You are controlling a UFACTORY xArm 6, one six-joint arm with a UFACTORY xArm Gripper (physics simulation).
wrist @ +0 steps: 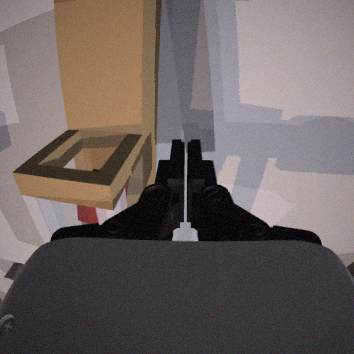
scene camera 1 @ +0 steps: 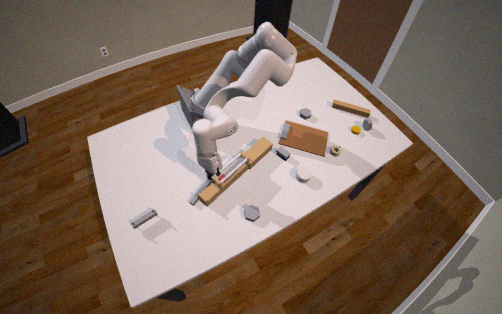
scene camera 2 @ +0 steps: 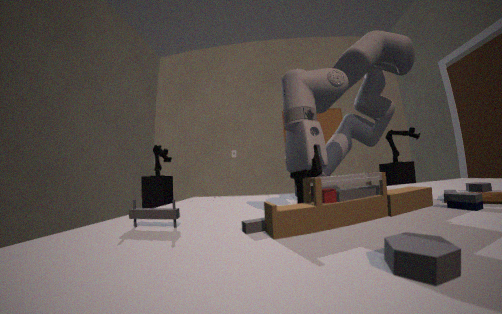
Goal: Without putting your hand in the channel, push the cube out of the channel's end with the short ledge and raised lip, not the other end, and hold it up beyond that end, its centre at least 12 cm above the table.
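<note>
The red cube (scene camera 1: 221,177) (scene camera 2: 328,195) (wrist: 87,214) is inside the wooden channel (scene camera 1: 257,151) (scene camera 2: 350,212) (wrist: 102,65), under its clear cover and close to the upright wooden frame at the left end in the scene views. A wooden ledge (scene camera 1: 211,193) (scene camera 2: 292,217) extends beyond that frame. My gripper (scene camera 1: 214,176) (scene camera 2: 299,195) (wrist: 185,159) is shut and empty, pointing down outside the channel on its robot-base side, beside the frame. A grey bar (scene camera 1: 194,199) (scene camera 2: 254,225) (wrist: 182,65) lies along that side; whether the fingertips touch it is unclear.
A grey bracket (scene camera 1: 143,218) (scene camera 2: 154,214) stands beyond the channel's left end. A grey hexagonal block (scene camera 1: 251,212) (scene camera 2: 422,255) lies in front. A dark block (scene camera 1: 283,153), white cylinder (scene camera 1: 303,174) and brown board (scene camera 1: 307,141) are to the right, with a wooden bar (scene camera 1: 351,108) farther off.
</note>
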